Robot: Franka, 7 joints.
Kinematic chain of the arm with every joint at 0, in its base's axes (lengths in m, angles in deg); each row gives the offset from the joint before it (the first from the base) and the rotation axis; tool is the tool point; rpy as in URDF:
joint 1: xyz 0 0 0.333 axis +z
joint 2: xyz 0 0 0 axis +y
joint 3: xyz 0 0 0.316 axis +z
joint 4: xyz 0.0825 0 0 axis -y
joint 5: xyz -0.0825 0 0.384 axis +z
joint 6: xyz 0 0 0 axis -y
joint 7: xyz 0.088 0 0 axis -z
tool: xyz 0 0 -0.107 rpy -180 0 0
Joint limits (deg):
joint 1: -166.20..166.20
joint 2: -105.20..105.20
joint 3: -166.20..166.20
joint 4: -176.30..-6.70
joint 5: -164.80..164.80
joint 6: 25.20..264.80
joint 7: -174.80..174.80
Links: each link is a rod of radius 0.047 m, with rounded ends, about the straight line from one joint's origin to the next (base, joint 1, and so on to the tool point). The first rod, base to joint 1, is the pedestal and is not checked.
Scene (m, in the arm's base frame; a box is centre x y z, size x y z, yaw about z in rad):
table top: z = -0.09
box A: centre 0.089 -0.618 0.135 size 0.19 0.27 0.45 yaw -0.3
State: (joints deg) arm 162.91 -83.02 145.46 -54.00 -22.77 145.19 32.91
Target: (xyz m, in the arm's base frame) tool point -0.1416 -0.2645 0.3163
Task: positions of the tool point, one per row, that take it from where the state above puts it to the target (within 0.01 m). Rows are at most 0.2 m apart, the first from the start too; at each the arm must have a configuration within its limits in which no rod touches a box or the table.
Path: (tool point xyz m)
1: 0.6064 -0.4600 0.0761
2: 0.5797 -0.4438 0.0991
3: 0.5519 -0.4113 0.1182
4: 0.5213 -0.3660 0.1348
5: 0.4855 -0.3119 0.1498
6: 0.4422 -0.2536 0.1629
7: 0.3172 -0.2926 0.0694
8: 0.1719 -0.3126 0.0307
9: 0.0334 -0.3158 0.0501
10: -0.0742 -0.3059 0.1179
11: -0.1341 -0.2875 0.2146
12: -0.1416 -0.2645 0.3163

